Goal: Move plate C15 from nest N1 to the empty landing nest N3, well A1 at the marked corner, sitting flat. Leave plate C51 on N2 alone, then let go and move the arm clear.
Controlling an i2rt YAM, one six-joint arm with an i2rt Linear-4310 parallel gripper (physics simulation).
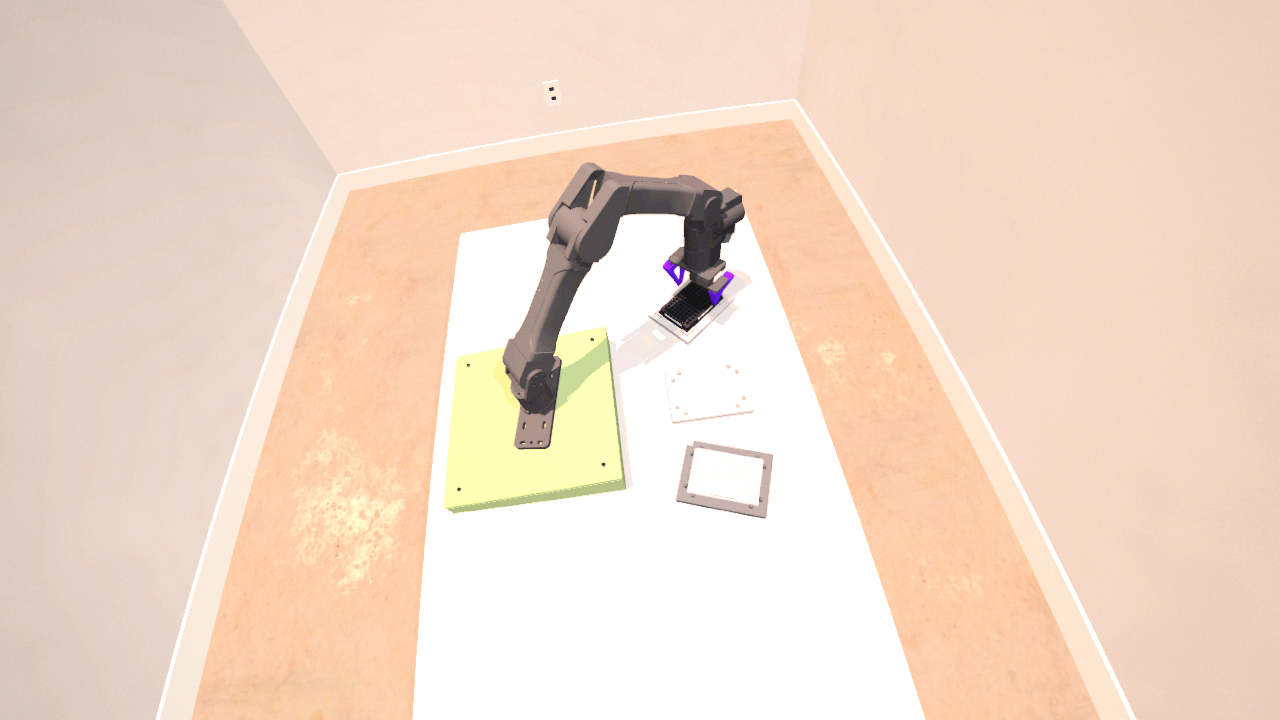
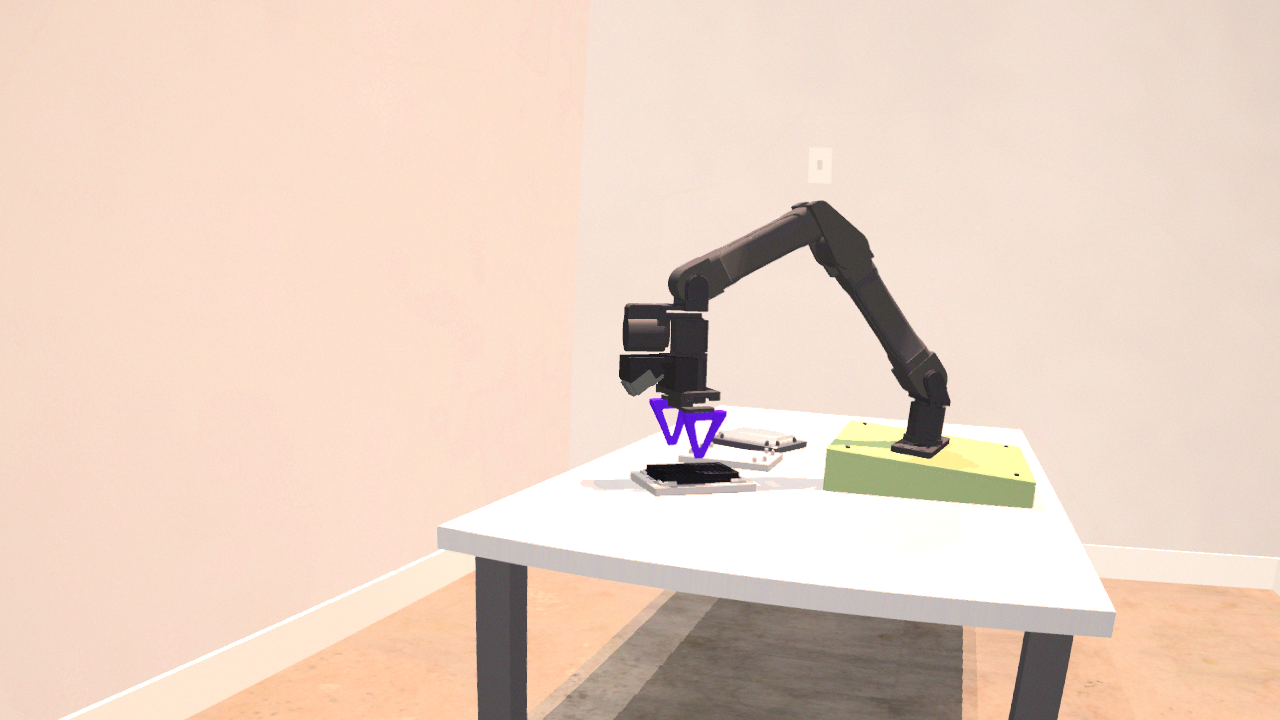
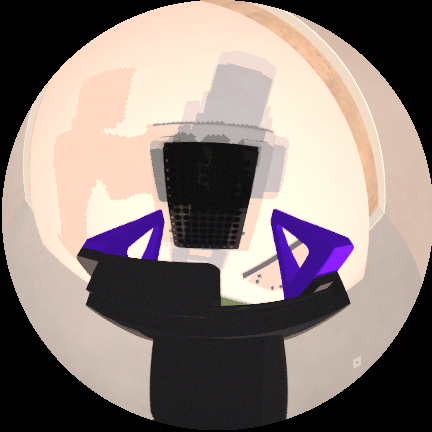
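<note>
A black well plate [image 1: 687, 308] [image 2: 691, 472] [image 3: 210, 195] lies on a light nest [image 1: 673, 328] [image 2: 698, 488] at one end of the row. It looks flat; its label and corner mark are not readable. My gripper [image 1: 697, 292] [image 2: 686, 449] [image 3: 217, 214] is open and empty, above the black plate and apart from it. An empty white nest [image 1: 711, 394] with small corner pegs stands in the middle. A white plate [image 1: 726, 474] [image 2: 760, 436] sits in a dark grey nest [image 1: 716, 505] at the other end. The nest numbers are not readable.
The arm stands on a yellow-green block [image 1: 572, 465] [image 2: 930, 483] beside the row of nests. All stand on a white table [image 1: 626, 608] [image 2: 850, 555]. The arm's shadow falls across the table around the black plate. Walls rise beyond the table.
</note>
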